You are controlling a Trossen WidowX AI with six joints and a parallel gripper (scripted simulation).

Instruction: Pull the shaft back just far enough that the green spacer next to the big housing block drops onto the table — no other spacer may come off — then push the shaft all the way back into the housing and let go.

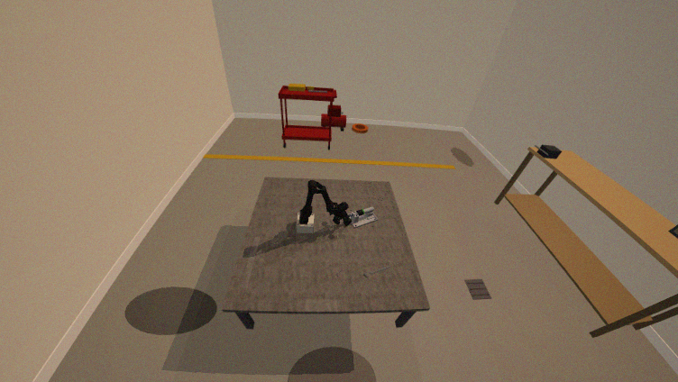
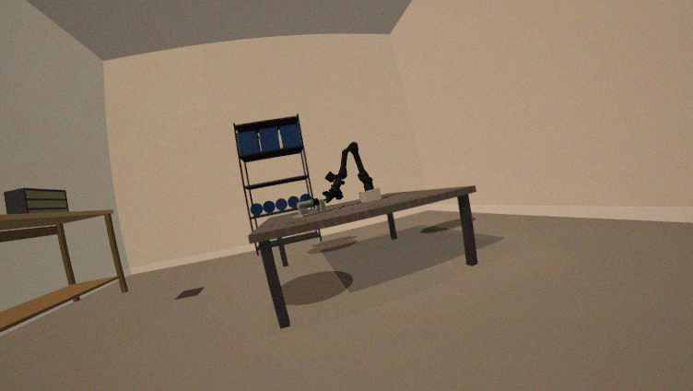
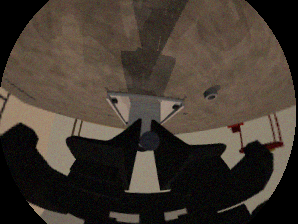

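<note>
Now: gripper tip 6 cm short of the shaft, 3 cm to the right of it and 2 cm below it. Round my gripper tip: small grey object: 6 cm behind, 9 cm to the left, 5 cm below; then green spacer: 11 cm ahead, 5 cm to the left, 2 cm above.
</note>
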